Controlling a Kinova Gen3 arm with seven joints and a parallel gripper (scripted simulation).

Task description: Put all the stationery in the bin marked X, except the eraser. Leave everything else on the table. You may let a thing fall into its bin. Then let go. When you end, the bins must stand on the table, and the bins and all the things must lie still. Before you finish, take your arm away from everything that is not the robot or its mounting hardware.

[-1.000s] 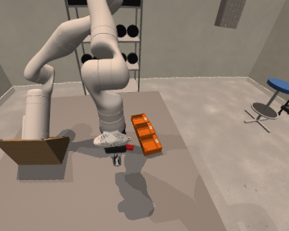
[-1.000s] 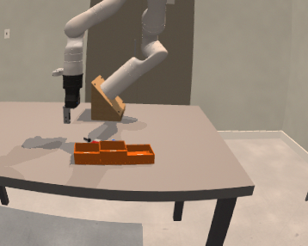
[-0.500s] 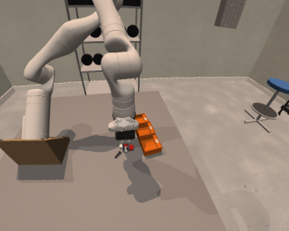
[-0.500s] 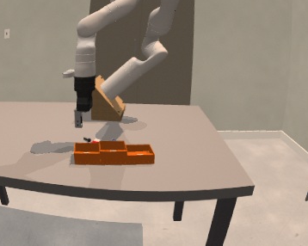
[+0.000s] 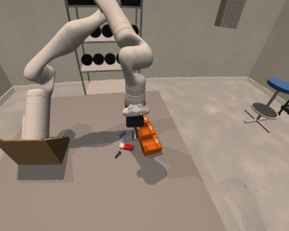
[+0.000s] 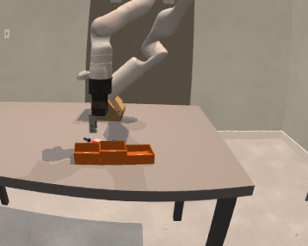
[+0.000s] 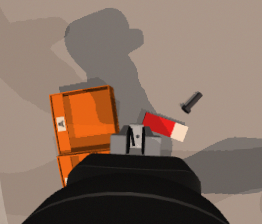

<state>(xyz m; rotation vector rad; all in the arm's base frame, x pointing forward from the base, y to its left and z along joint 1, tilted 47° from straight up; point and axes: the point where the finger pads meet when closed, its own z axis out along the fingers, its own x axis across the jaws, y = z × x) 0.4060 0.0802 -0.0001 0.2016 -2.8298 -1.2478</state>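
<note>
Right now my hand is 8 cm to the right of the orange bin, 6 cm above it and 5 cm short of it. Also, from my hand: small ring (8 cm below, 4 cm to the left, 3 cm behind); then white eraser (8 cm below, 5 cm behind, 1 cm to the right); then black bolt (8 cm below, 7 cm behind, 5 cm to the right).
</note>
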